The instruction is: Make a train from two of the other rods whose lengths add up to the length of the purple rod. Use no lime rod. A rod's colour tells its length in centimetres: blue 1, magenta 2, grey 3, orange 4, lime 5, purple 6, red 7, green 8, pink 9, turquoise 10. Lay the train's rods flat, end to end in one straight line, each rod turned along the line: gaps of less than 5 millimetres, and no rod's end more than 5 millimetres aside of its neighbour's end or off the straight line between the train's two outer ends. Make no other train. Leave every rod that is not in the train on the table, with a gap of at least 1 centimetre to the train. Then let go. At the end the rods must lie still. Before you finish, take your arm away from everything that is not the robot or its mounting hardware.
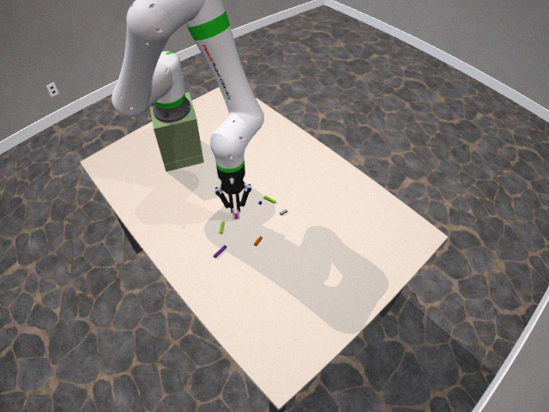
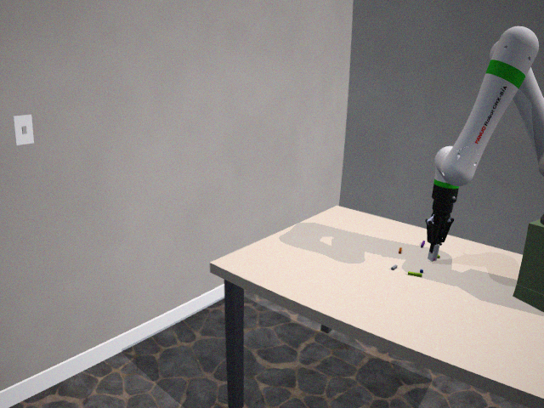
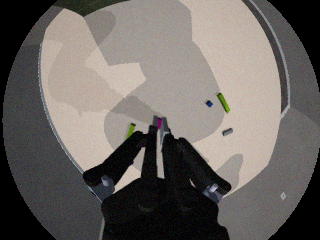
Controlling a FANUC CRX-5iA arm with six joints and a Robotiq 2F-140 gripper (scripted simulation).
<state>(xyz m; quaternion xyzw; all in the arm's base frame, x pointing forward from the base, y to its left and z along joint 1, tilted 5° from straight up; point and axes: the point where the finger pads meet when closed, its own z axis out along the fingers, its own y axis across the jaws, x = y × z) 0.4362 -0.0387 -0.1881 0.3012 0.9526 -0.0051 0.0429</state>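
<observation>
The orange rod is 14 cm ahead of my hand, 1 cm to the right of it and 4 cm below it. The rest, counted from my hand: magenta rod 3 cm below; purple rod 8 cm ahead, 14 cm to the right, 4 cm below; blue rod 1 cm ahead, 11 cm to the left, 4 cm below.
</observation>
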